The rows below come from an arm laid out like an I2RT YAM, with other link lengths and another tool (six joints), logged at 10 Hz.
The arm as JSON. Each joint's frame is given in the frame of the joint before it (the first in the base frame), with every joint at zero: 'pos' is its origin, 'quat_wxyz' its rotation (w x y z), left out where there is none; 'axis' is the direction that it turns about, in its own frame. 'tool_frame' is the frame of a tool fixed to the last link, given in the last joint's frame.
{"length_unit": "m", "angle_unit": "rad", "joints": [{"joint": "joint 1", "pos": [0.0, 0.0, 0.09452], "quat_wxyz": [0.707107, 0.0, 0.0, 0.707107], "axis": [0.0, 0.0, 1.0]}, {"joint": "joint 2", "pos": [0.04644, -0.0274, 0.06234], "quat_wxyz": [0.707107, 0.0, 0.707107, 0.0], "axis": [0.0, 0.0, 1.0]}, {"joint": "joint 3", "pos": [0.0, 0.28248, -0.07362], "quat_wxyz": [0.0, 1.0, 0.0, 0.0], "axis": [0.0, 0.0, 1.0]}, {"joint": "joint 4", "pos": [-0.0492, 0.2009, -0.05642], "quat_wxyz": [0.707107, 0.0, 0.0, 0.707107], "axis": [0.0, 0.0, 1.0]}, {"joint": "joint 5", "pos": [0.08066, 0.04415, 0.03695], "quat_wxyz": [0.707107, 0.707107, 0.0, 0.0], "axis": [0.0, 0.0, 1.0]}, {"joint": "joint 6", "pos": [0.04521, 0.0, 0.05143], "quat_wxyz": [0.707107, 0.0, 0.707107, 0.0], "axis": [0.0, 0.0, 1.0]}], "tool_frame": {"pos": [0.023, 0.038, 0.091], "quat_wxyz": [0.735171, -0.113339, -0.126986, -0.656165]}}
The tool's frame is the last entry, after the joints.
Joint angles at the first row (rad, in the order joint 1, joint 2, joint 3, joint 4, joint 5, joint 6):
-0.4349 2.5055 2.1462 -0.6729 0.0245 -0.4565
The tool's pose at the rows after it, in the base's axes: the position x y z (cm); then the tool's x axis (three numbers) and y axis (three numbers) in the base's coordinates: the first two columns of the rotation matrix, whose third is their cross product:
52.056, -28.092, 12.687, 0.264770, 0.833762, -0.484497, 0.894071, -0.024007, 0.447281
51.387, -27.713, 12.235, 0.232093, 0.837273, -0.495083, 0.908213, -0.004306, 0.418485
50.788, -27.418, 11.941, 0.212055, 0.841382, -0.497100, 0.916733, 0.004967, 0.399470
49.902, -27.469, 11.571, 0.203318, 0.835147, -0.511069, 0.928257, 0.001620, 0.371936
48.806, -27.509, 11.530, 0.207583, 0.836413, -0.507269, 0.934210, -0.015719, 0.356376
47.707, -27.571, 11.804, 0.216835, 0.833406, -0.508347, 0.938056, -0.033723, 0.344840
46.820, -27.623, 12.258, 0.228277, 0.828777, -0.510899, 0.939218, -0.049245, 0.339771
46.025, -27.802, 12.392, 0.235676, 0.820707, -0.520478, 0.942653, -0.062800, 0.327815
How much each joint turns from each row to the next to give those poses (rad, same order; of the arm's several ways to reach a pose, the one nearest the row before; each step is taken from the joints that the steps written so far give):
0.0010 -0.0108 -0.0231 -0.0135 0.0128 -0.0192
0.0005 -0.0160 -0.0404 -0.0024 0.0048 -0.0252
-0.0007 -0.0158 -0.0356 0.0002 -0.0003 -0.0136
-0.0027 -0.0144 -0.0370 -0.0001 0.0209 -0.0050
-0.0079 -0.0269 -0.0464 0.0002 0.0025 0.0070
-0.0070 -0.0324 -0.0461 0.0013 0.0080 0.0091
-0.0053 -0.0306 -0.0370 0.0015 0.0082 0.0093
-0.0050 -0.0182 -0.0272 0.0000 0.0167 0.0063

